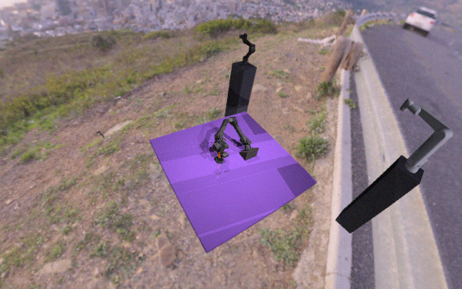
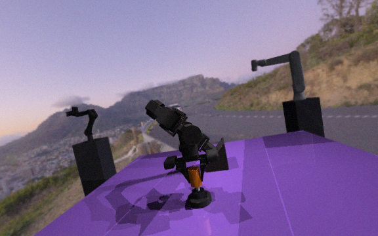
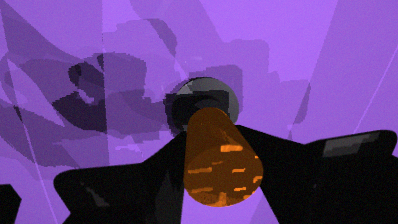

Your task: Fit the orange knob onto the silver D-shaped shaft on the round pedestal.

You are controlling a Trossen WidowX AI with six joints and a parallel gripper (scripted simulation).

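My gripper tip is now 40 mm above the round pedestal. The rest, counted from my gripper tip: orange knob (30 mm above).
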